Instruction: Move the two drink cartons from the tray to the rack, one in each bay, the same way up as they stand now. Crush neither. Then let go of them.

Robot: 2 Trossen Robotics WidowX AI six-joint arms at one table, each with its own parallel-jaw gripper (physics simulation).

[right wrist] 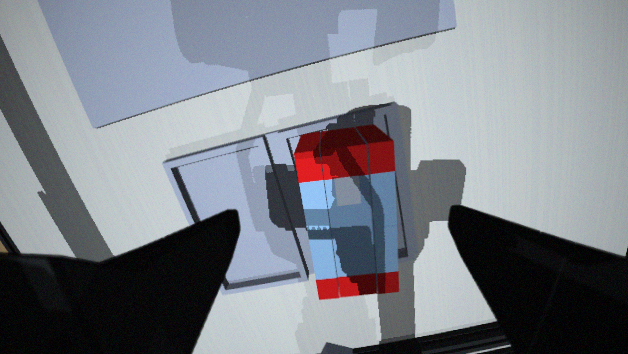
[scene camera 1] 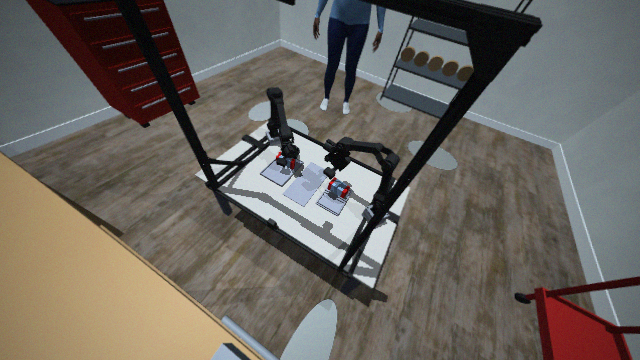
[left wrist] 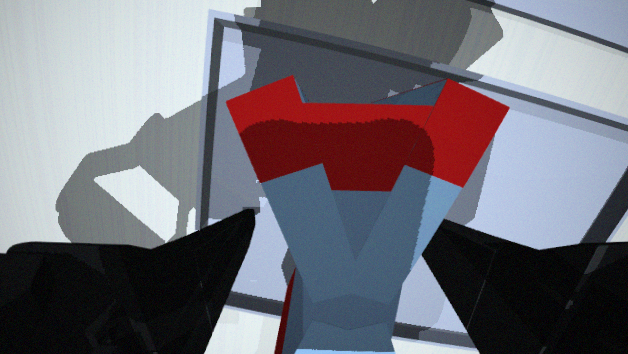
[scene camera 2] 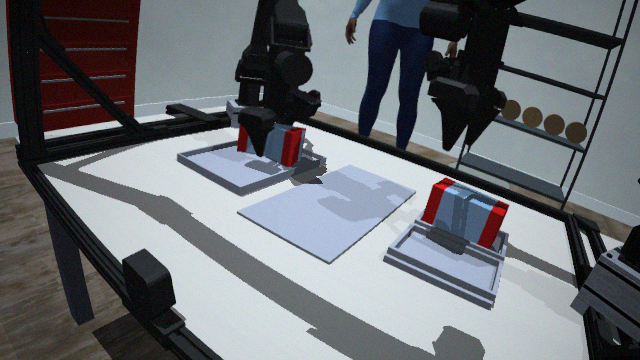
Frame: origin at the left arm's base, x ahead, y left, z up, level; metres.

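Seen in the pictures: left gripper, fingertip midpoint: [scene camera 1: 286, 162] [scene camera 2: 271, 150]; right gripper, fingertip midpoint: [right wrist: 343, 218] [scene camera 1: 335, 175] [scene camera 2: 457, 147]; left arm's base at its link origin: [scene camera 1: 274, 134] [scene camera 2: 247, 103].
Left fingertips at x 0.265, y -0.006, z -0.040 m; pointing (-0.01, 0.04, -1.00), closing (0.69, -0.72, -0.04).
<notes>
Pixels of each thing's middle, then the offset from my left fingertips to it. "pt": a spot on its surface instead.
- drink carton at the middle of its body: [left wrist: 339, 245] [scene camera 2: 271, 139] [scene camera 1: 286, 160] 0.024 m up, 0.000 m ahead, 0.004 m right
- tray at the middle of its body: [left wrist: 406, 225] [scene camera 2: 255, 158] [scene camera 1: 282, 167] 0.008 m down, 0.027 m ahead, 0.041 m right
- two-bay rack at a spot on its surface: [right wrist: 235, 289] pt 0.004 m up, 0.481 m ahead, 0.143 m left
One drink carton [scene camera 1: 292, 163] [scene camera 2: 293, 148] [left wrist: 350, 150], blue with red ends and a narrow pinched-looking waist, stands in the back part of the tray [scene camera 2: 242, 190] [left wrist: 206, 125]. My left gripper [scene camera 2: 275, 144] [left wrist: 331, 216] is open, its fingers on either side of this carton's waist, with gaps showing in the left wrist view; its far finger is hidden in scene camera 2. Another carton [scene camera 1: 338, 188] [scene camera 2: 465, 212] [right wrist: 350, 215] stands upright in the rear bay of the two-bay rack [scene camera 2: 440, 295] [right wrist: 235, 289]. The front bay is empty. My right gripper [scene camera 2: 459, 147] [right wrist: 343, 218] is open above that carton, apart from it.
A flat pale panel [scene camera 1: 300, 192] [scene camera 2: 300, 220] [right wrist: 150, 75] lies between tray and rack. A black frame surrounds the table, with a black block [scene camera 2: 149, 280] on its front edge. A person [scene camera 1: 345, 50] [scene camera 2: 397, 65] stands behind the table.
</notes>
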